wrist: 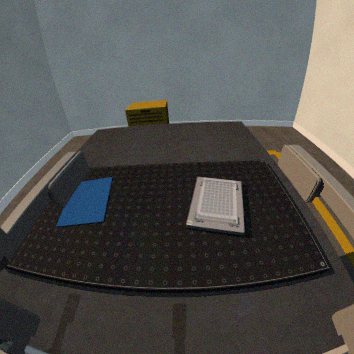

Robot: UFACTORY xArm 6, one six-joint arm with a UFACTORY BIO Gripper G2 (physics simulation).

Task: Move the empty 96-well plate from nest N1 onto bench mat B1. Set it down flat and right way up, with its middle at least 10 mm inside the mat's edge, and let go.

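Frame: origin at the arm's base, x left, y back, z up, level; centimetres.
Seen in the pictures: hand, tool point: point(182, 173).
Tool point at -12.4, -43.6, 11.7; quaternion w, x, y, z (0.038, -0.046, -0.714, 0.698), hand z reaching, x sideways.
Pixels of each thing's top centre, then the offset from my tool point to it, as dx, dy, dz. Level surfaces: height alone.
- white 96-well plate, top centre: point(217, 195) -9.9, -17.8, -21.3
- light grey nest, top centre: point(217, 198) -9.9, -17.8, -22.4
- blue bench mat, surface height: dz -23.7
- black perforated board, surface height: dz -23.9
- dark table, surface height: dz -25.2
The white 96-well plate point(218, 200) lies flat in the light grey nest point(216, 228), right of the middle in the wrist view. The blue bench mat point(86, 202) lies flat at the left of the view, partly beside the left finger. My gripper point(186, 177) is wide open, one finger at each side of the view, and nothing is between the fingers. It hangs high above the bench, well apart from the plate and the mat. No label on the nest or the mat can be read.
A black perforated board point(150, 255) lies under the nest and the mat on the dark table point(125, 312). A yellow box point(147, 114) stands beyond the table's far edge. Yellow floor tape point(332, 225) runs at the right. Blue-grey walls point(175, 60) stand behind.
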